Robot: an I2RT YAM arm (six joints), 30 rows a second.
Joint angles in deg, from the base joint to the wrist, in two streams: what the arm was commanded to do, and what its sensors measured. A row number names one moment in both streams.
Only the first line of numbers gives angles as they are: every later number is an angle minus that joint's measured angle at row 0.
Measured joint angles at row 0:
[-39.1, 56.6, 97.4, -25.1, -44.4, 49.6]
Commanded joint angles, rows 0 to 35:
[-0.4, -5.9, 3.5, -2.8, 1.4, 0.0]
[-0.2, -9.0, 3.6, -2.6, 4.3, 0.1]
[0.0, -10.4, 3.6, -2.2, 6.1, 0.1]
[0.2, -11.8, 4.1, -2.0, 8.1, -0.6]
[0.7, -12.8, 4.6, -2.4, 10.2, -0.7]
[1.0, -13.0, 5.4, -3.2, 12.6, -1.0]
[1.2, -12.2, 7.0, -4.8, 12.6, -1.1]
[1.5, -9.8, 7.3, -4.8, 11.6, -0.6]
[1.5, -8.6, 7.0, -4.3, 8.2, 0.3]
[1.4, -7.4, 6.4, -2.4, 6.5, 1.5]
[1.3, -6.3, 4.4, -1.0, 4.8, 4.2]
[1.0, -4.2, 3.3, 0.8, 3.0, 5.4]
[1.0, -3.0, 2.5, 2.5, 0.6, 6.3]
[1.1, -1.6, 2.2, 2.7, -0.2, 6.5]
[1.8, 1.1, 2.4, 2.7, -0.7, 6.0]
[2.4, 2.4, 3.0, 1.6, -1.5, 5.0]
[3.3, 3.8, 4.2, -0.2, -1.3, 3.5]
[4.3, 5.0, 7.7, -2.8, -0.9, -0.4]
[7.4, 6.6, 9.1, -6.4, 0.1, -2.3]
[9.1, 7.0, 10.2, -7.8, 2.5, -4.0]
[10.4, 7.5, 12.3, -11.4, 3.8, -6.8]
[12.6, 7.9, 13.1, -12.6, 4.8, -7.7]
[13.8, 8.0, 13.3, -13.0, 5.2, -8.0]
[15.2, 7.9, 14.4, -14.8, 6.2, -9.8]
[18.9, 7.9, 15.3, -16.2, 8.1, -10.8]
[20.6, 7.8, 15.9, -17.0, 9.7, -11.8]
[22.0, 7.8, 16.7, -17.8, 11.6, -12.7]
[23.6, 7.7, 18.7, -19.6, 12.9, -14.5]
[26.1, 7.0, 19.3, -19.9, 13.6, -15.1]
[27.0, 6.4, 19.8, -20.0, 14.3, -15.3]
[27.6, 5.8, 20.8, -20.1, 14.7, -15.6]
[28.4, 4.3, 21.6, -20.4, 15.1, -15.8]
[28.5, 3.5, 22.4, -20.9, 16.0, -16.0]
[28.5, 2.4, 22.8, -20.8, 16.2, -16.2]
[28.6, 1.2, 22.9, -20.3, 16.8, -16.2]
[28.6, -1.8, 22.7, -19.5, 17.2, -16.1]
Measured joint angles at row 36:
[28.1, 3.0, 20.7, -20.1, 14.1, -13.9]
